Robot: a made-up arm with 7 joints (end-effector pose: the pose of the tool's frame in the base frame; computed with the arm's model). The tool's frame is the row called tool.
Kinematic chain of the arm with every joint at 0, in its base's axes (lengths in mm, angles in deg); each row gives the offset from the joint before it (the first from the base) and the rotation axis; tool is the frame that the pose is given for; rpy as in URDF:
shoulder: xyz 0 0 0 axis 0.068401 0.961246 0.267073
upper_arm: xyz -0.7 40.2 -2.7 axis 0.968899 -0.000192 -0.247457
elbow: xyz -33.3 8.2 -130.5 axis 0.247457 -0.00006 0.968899
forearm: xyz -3.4 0 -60.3 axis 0.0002 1 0.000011
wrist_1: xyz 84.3 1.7 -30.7 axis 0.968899 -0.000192 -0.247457
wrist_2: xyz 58.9 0 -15 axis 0.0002 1 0.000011
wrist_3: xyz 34.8 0 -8.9 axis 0.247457 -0.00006 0.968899
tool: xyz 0 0 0 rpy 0 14.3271 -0.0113
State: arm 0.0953 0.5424 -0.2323 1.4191 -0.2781 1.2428 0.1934
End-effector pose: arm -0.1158 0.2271 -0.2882 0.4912 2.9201 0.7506
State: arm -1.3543 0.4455 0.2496 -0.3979 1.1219 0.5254 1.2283
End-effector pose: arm 0.2106 0.0872 0.1234 0.1268 -1.4619 2.1594
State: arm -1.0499 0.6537 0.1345 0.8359 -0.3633 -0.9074 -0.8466
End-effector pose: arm 0.3153 0.1866 -0.0513 0.5882 -0.8409 -0.5399
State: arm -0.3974 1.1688 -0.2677 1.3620 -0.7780 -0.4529 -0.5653
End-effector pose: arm 0.1129 0.3742 -0.1362 0.5024 0.5509 0.2354
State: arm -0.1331 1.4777 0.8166 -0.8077 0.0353 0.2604 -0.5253
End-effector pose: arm 0.1200 0.1204 0.0964 1.7742 -0.5285 -0.1938
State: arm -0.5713 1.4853 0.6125 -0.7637 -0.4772 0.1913 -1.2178
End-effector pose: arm 0.1150 0.1077 0.1215 1.6875 -0.3050 -1.0670
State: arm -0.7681 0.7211 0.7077 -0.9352 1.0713 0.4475 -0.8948
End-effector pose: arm 0.0993 0.1386 0.0685 1.3534 -0.4176 0.8307
